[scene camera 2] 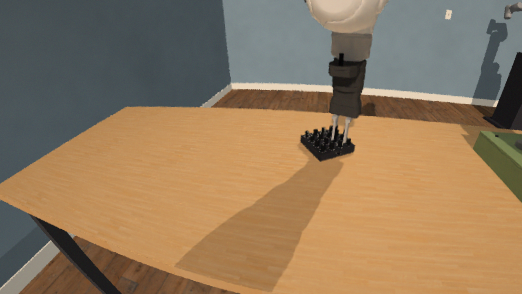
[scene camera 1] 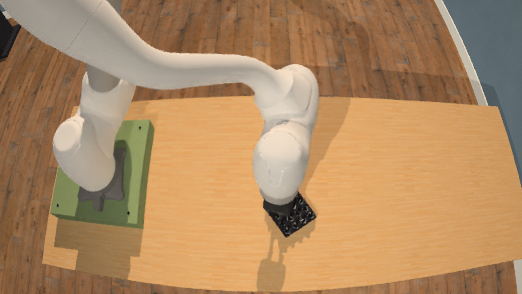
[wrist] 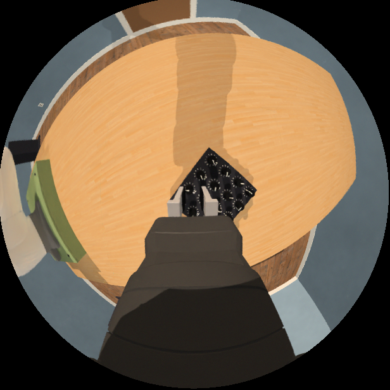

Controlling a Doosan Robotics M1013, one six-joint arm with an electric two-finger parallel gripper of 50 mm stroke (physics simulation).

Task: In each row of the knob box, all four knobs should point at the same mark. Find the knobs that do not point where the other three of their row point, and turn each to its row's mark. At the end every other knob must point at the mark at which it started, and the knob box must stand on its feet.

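Seen in the pictures: gripper, fingertip midpoint: (scene camera 2: 339, 139); arm's base, origin of the base link: (scene camera 1: 102, 175).
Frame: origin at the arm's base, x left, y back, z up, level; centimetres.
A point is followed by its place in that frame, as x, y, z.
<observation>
The black knob box (scene camera 1: 300, 217) @(-16.6, -61.7, -4.3) (scene camera 2: 321, 153) @(-7.9, -61.3, -4.3) (wrist: 220, 172) lies flat on the table, turned askew to the table's edges. It bears rows of black knobs with white marks around them. In the wrist view a knob (wrist: 211, 160) near the far corner and a knob (wrist: 238, 182) toward the right corner show. My gripper (scene camera 2: 339, 140) @(-12.3, -56.5, -2.8) (wrist: 192, 193) is partly open, with its fingertips low among the knobs on one side of the box and nothing gripped. The gripper body hides the near part of the box in the wrist view. The knobs' pointing directions are too small to tell surely.
The wooden table (scene camera 1: 400, 175) @(-7.2, -97.2, -6.5) (scene camera 2: 150, 175) @(1.8, -103.4, -6.5) (wrist: 125, 125) bears the box. A green base block (scene camera 1: 137, 175) @(-0.8, -13.7, -0.2) (scene camera 2: 500, 160) @(-4.9, -14.6, -2.9) (wrist: 60, 215) with the arm's grey foot stands at the left in scene camera 1. The arm reaches over the table from there.
</observation>
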